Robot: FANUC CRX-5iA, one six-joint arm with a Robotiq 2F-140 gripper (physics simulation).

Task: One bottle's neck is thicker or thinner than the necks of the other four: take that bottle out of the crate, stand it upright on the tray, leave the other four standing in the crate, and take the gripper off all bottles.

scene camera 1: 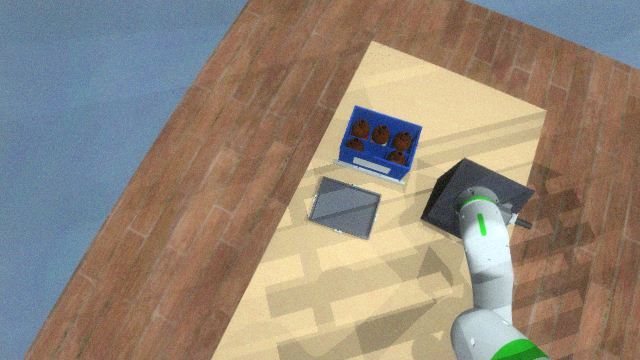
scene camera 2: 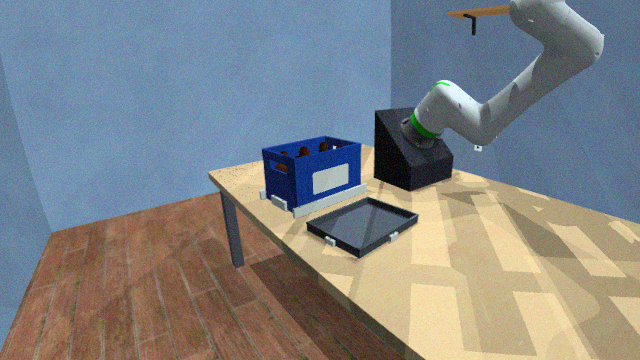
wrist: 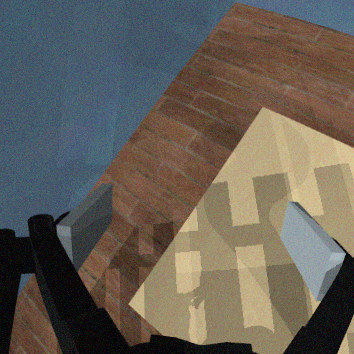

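Seen in the pictures: gripper, fingertip midpoint: (wrist: 197, 211); arm's base at its link origin: (scene camera 1: 476, 204) (scene camera 2: 415, 134).
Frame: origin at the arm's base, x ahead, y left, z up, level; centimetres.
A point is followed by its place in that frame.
The blue crate (scene camera 1: 382, 118) {x 43.4, y -19.0, z -2.5 cm} (scene camera 2: 304, 182) {x 50.7, y -0.5, z -7.8 cm} stands on the table. In scene camera 1, it holds five brown bottles: three in the back row (scene camera 1: 361, 129) {x 49.4, y -12.4, z -5.0 cm} (scene camera 1: 381, 135) {x 41.1, y -13.2, z -5.0 cm} (scene camera 1: 402, 141) {x 32.6, y -14.3, z -5.0 cm} and two at the ends of the front row (scene camera 1: 355, 145) {x 48.8, y -4.0, z -2.4 cm} (scene camera 1: 397, 158) {x 32.1, y -5.7, z -2.6 cm}. The front middle compartment shows no bottle. The necks are too small and blurred to compare. The dark grey tray (scene camera 1: 345, 209) {x 42.6, y 17.7, z -17.0 cm} (scene camera 2: 361, 225) {x 43.8, y 16.8, z -17.1 cm} lies flat beside the crate, with nothing on it. My gripper (wrist: 197, 211) {x 13.6, y 72.1, z 55.6 cm} is open and empty, high above the table and away from the crate and tray; it does not show in either scene view.
A black wedge-shaped pedestal (scene camera 1: 507, 189) {x -6.0, y -7.0, z 6.8 cm} (scene camera 2: 392, 155) {x 12.6, y -0.6, z -6.3 cm} carries the arm's base, to the right of the crate and tray. A pale strip (scene camera 1: 370, 172) {x 39.3, y -0.5, z -14.7 cm} (scene camera 2: 330, 201) {x 41.7, y -0.1, z -16.2 cm} runs along the crate's foot on the tray side. A wooden shelf (scene camera 2: 482, 11) is on the back wall.
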